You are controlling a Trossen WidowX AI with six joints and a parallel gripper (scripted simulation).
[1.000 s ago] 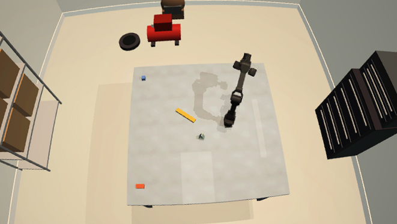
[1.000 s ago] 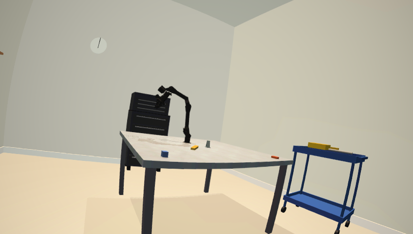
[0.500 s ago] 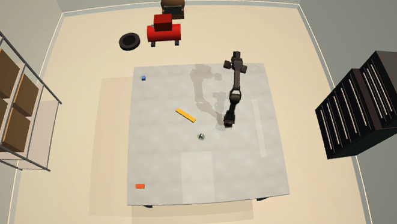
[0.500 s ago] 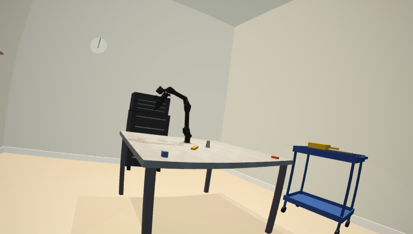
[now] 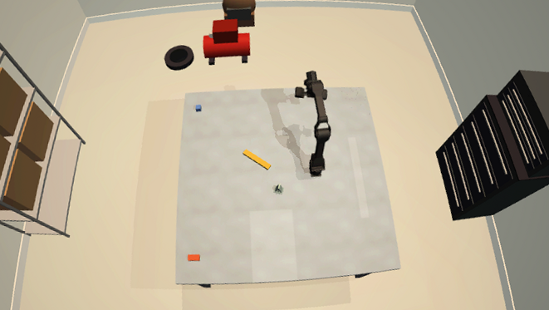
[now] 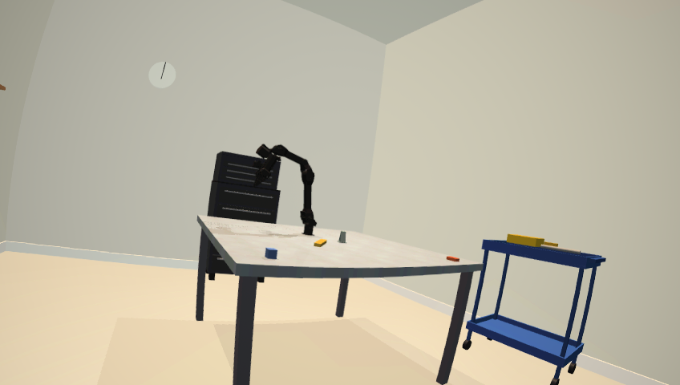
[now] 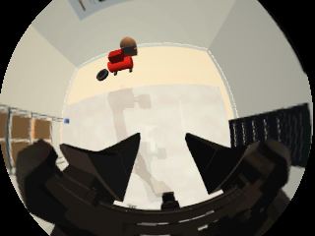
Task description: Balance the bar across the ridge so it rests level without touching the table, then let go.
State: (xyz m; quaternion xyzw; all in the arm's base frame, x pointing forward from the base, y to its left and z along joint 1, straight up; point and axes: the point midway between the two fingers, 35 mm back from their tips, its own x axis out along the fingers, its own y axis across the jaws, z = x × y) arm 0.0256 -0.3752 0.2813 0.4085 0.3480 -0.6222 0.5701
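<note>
Now: gripper tip 330 mm short of the bar, 290 mm to the right of it and 240 mm above it. From my gripper tip the other things lie so: small blue cube: 720 mm ahead, 110 mm to the right, 230 mm below; orange block: 720 mm ahead, 890 mm to the left, 240 mm below.
</note>
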